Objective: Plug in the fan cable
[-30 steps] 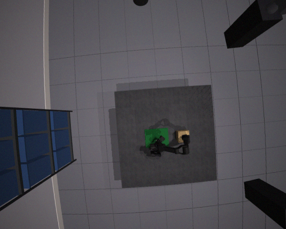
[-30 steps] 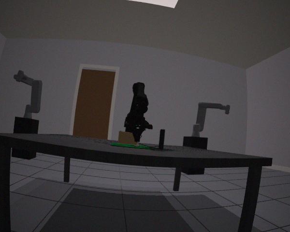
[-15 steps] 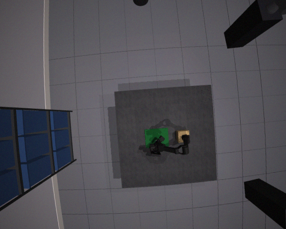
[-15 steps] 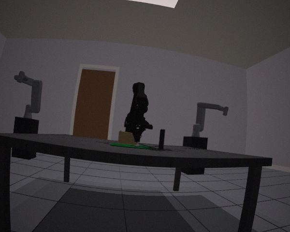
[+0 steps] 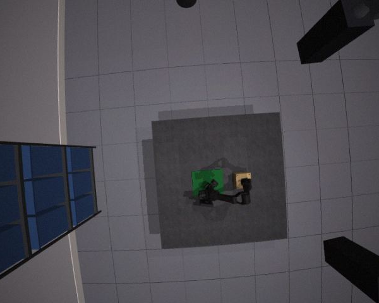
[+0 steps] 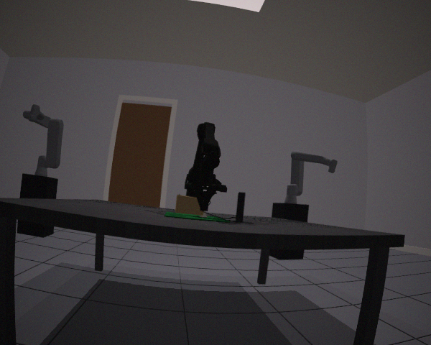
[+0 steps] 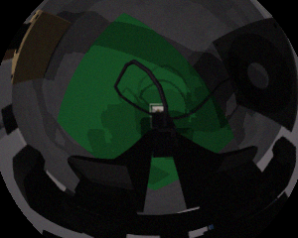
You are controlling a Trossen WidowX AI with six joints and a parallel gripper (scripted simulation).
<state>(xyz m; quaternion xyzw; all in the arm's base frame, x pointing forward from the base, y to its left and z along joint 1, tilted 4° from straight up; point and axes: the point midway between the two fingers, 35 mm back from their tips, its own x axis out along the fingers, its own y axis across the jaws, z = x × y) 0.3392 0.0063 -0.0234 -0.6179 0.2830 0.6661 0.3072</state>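
My gripper tip is 10 mm below the black fan plug. Round my gripper tip: white fan header 40 mm below, 10 mm behind; then green circuit board 60 mm below, 30 mm to the right, 10 mm behind; then black fan 140 mm to the left, 40 mm ahead, 20 mm above.
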